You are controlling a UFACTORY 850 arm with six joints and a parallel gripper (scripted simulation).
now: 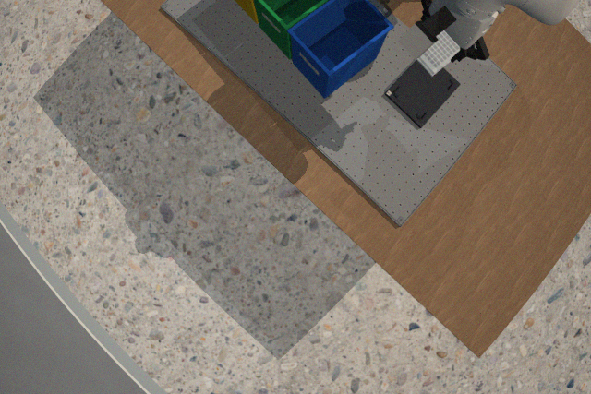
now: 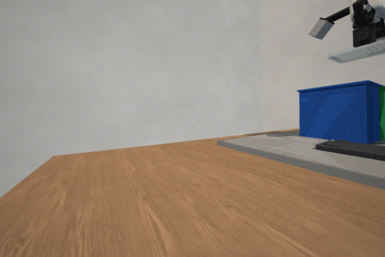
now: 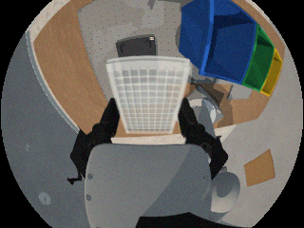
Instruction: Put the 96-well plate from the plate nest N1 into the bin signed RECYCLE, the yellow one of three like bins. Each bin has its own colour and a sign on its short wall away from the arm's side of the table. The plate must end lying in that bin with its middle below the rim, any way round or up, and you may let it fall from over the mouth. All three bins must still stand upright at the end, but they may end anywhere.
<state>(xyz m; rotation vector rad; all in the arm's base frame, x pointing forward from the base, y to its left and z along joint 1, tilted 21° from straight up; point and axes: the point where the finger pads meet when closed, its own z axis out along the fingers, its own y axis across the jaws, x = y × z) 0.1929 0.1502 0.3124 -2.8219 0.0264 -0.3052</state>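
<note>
The yellow bin is 12 cm ahead of my hand, 42 cm to the right of it and 16 cm below it. Also, from my hand: black plate nest: 1 cm behind, 4 cm to the left, 24 cm below; then blue bin: 12 cm ahead, 15 cm to the right, 16 cm below; then white 96-well plate: 1 cm below.
</note>
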